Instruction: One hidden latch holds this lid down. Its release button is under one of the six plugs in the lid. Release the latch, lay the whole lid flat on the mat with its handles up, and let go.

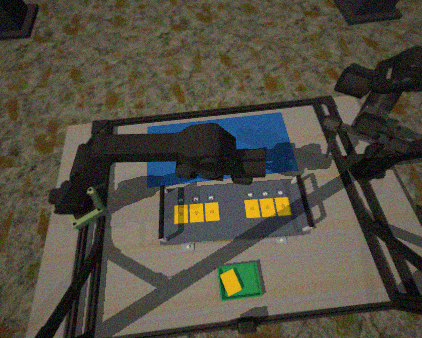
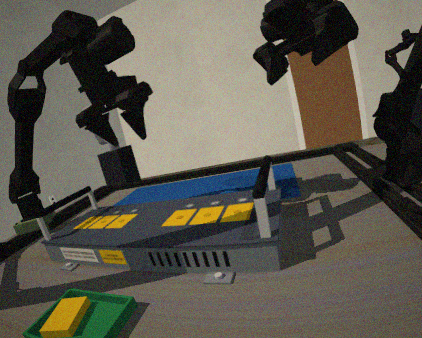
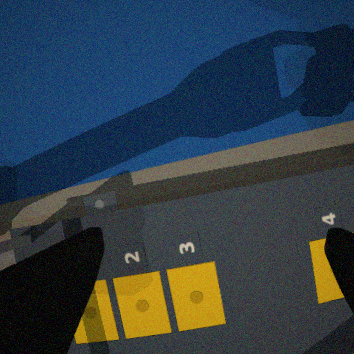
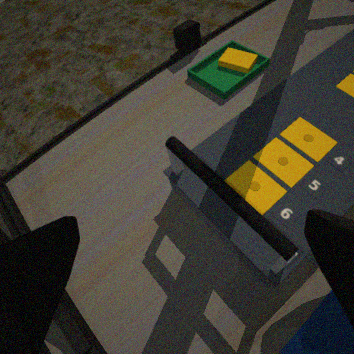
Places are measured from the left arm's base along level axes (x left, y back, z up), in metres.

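Pixels of known places: left gripper, fingertip midpoint: [image 2: 130, 142] [image 3: 215, 239]; right gripper, fingertip midpoint: [image 1: 343, 165] [image 2: 290, 73] [image 4: 193, 225]; left arm's base at its link origin: [image 1: 82, 206] [image 2: 33, 216]; right arm's base at its link origin: [image 1: 361, 173] [image 2: 405, 177].
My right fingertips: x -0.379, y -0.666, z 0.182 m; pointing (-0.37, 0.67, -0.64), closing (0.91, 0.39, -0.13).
For each thing: its top centre in the pictures, then the offset to it from my right fingertips. "spot": a spot on its surface instead. Level surfaces: height alone.
- grey lid at a spot on its surface: [image 3: 265, 225] spot: dx +0.138, dy +0.236, dz -0.186 m
- left end at a spot on its surface: [image 1: 161, 212] spot: dx +0.196, dy +0.457, dz -0.124 m
- right end at a spot on its surface: [image 4: 230, 195] [image 1: 305, 196] spot: dx -0.002, dy +0.074, dz -0.124 m
- plug 5 at its top centre: [image 4: 282, 160] dx +0.040, dy +0.167, dz -0.185 m
- blue mat at its surface level: dz -0.233 m
- green tray at its top centre: [image 2: 77, 315] [image 4: 228, 63] [image 1: 239, 281] dx -0.082, dy +0.369, dz -0.217 m
- loose yellow block at its top centre: [image 2: 64, 312] [image 4: 237, 57] [image 1: 230, 282] dx -0.071, dy +0.391, dz -0.218 m
The grey lid [image 1: 232, 215] [image 2: 150, 223] [image 3: 265, 225] lies flat on its box, with a black handle at the left end [image 1: 161, 212] and one at the right end [image 1: 306, 202] [image 4: 230, 195]. Six yellow plugs sit in it in two groups of three, among them plug 3 [image 3: 196, 296] and plug 5 [image 4: 283, 161]. My left gripper [image 2: 131, 141] [image 3: 215, 239] is open and empty, high above the lid's back part. My right gripper [image 2: 295, 72] [image 4: 193, 225] is open and empty, high near the right handle. The blue mat [image 1: 157, 135] [image 3: 75, 75] lies behind the lid. The latch and button are hidden.
A green tray [image 1: 253, 277] [image 2: 112, 315] [image 4: 207, 80] with a loose yellow block [image 1: 231, 282] [image 2: 65, 316] [image 4: 237, 60] stands in front of the lid. Small grey brackets [image 1: 188, 246] [image 2: 219, 277] sit at the box's front foot. Dark frame bars edge the table.
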